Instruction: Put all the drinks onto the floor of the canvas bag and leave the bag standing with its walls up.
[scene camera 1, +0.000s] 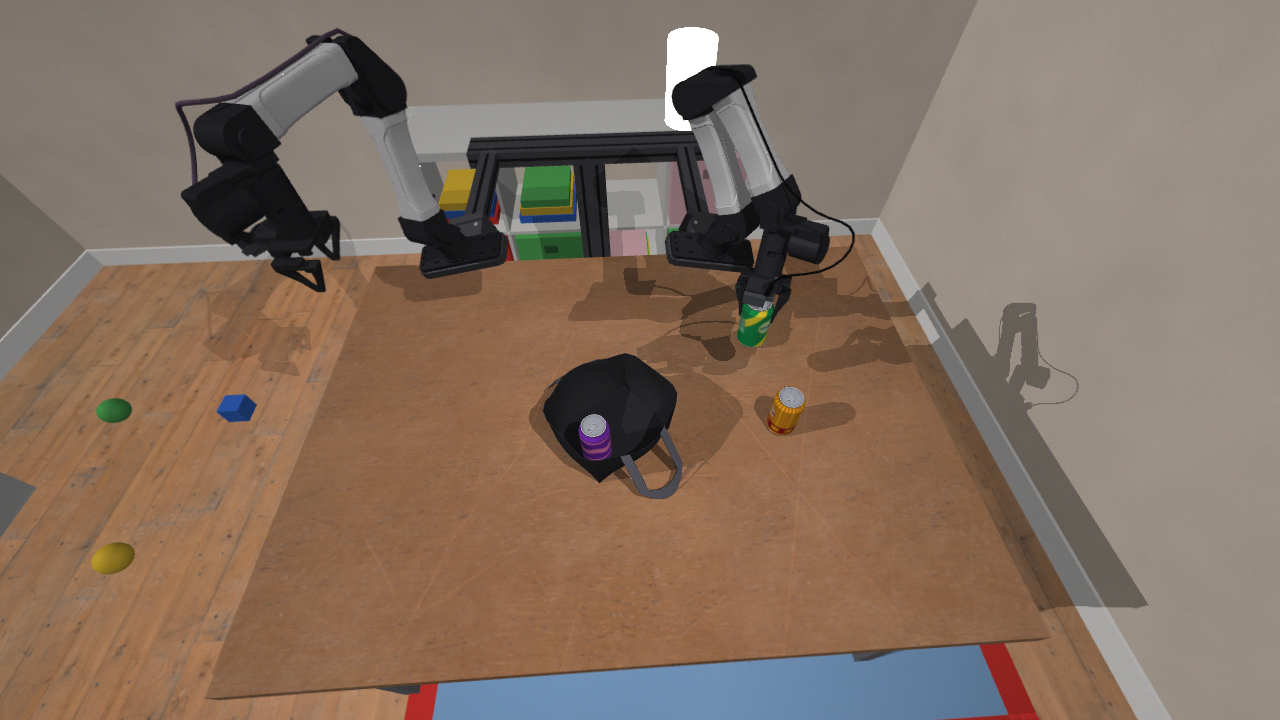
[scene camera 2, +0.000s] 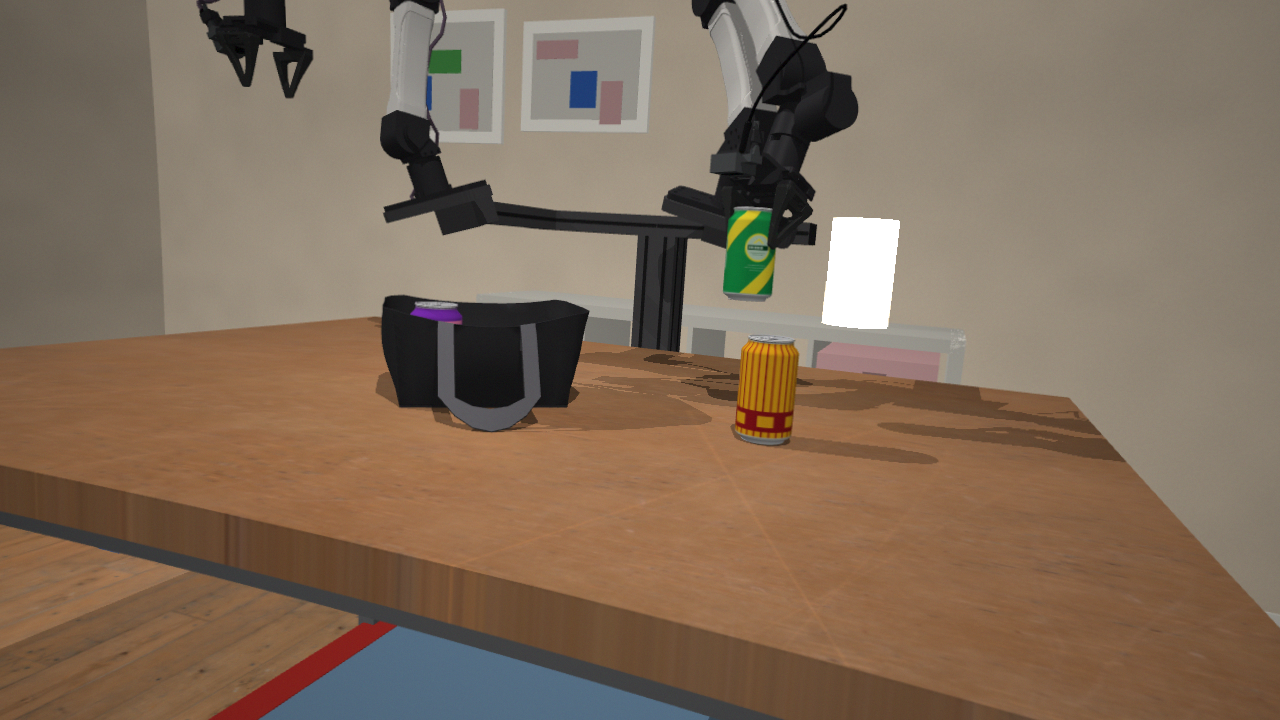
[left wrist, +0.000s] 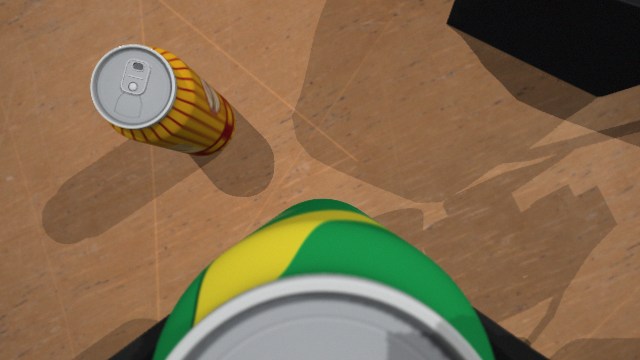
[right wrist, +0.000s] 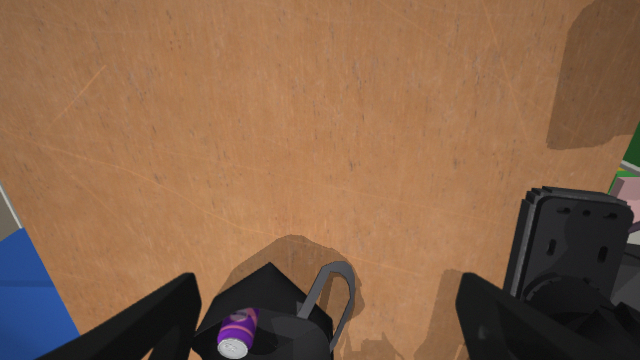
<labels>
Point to the left gripper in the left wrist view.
322, 306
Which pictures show the right gripper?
Scene camera 1, scene camera 2 and the right wrist view only.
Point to the left gripper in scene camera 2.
749, 246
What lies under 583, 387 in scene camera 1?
A black canvas bag.
</labels>
